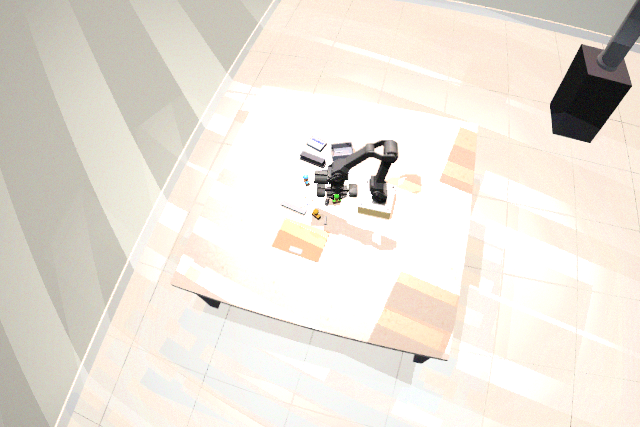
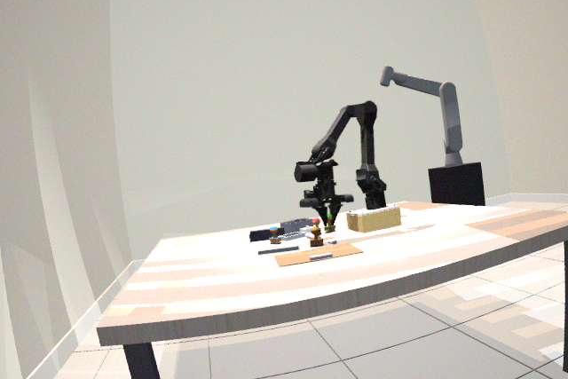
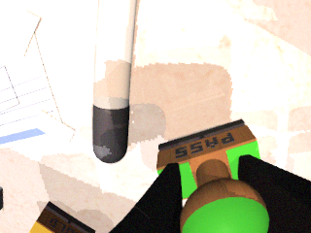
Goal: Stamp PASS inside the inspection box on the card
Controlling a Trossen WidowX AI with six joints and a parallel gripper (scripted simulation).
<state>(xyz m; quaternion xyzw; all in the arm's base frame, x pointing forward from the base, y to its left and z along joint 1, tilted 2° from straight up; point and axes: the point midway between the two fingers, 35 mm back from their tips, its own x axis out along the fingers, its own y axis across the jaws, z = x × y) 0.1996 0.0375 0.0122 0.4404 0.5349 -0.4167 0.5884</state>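
Right now my gripper tip is right at the green-knobbed stamp. From my gripper tip the other things lie so: marker (50 mm ahead, 30 mm below, 20 mm to the right); then red-knobbed stamp (120 mm to the right, 20 mm below, 10 mm ahead); then thin pin (110 mm to the left, 40 mm below, 30 mm ahead).
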